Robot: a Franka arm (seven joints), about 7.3 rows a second.
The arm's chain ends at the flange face. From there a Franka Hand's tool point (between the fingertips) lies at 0.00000 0.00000 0.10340 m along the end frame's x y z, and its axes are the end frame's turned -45 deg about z.
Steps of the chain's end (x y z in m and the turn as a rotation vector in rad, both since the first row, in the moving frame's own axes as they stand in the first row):
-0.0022 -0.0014 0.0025 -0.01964 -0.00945 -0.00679
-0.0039 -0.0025 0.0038 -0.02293 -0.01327 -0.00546
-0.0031 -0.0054 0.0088 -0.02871 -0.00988 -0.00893
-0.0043 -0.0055 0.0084 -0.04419 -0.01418 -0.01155
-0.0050 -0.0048 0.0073 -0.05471 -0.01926 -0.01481
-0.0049 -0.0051 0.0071 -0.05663 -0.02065 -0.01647
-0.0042 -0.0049 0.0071 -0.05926 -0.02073 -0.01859
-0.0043 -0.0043 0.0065 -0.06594 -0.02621 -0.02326
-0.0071 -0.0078 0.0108 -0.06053 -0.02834 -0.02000
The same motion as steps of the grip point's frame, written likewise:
-0.0027 -0.0018 0.0025 -0.00721 -0.02057 -0.00679
-0.0036 -0.0038 0.0038 -0.00683 -0.02560 -0.00546
-0.0012 -0.0046 0.0088 -0.01331 -0.02729 -0.00893
-0.0034 -0.0047 0.0083 -0.02122 -0.04127 -0.01155
-0.0055 -0.0043 0.0071 -0.02507 -0.05230 -0.01481
-0.0055 -0.0044 0.0069 -0.02544 -0.05465 -0.01647
-0.0053 -0.0036 0.0069 -0.02724 -0.05656 -0.01859
-0.0067 -0.0031 0.0062 -0.02809 -0.06516 -0.02326
-0.0060 -0.0081 0.0106 -0.02276 -0.06284 -0.02000

